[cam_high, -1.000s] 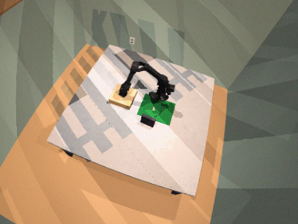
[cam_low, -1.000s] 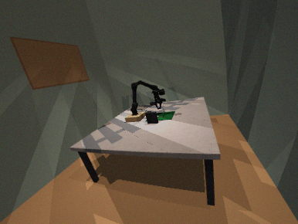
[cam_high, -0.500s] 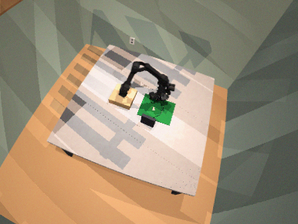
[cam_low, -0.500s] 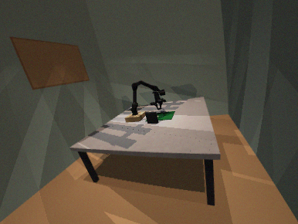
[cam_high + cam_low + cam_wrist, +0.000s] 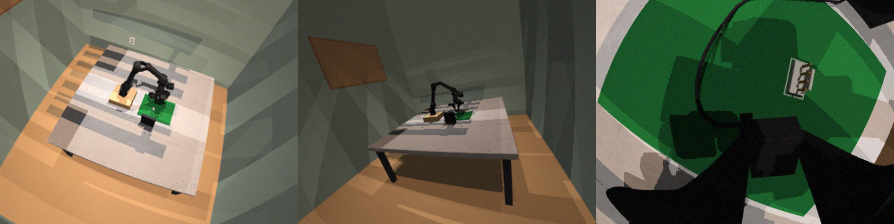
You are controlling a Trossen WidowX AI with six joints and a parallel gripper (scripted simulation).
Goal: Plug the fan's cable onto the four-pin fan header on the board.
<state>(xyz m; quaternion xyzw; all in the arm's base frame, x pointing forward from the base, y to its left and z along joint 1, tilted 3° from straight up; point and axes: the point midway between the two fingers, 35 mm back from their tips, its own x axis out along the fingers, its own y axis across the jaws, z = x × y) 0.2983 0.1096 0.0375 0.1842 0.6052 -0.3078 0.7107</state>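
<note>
Right now my gripper tip is 6 cm to the left of the four-pin fan header and 5 cm above it. Round my gripper tip: black fan plug 1 cm behind, 1 cm to the left; then green circuit board 3 cm ahead, 4 cm to the right, 7 cm below; then black fan 2 cm ahead, 21 cm to the right.
</note>
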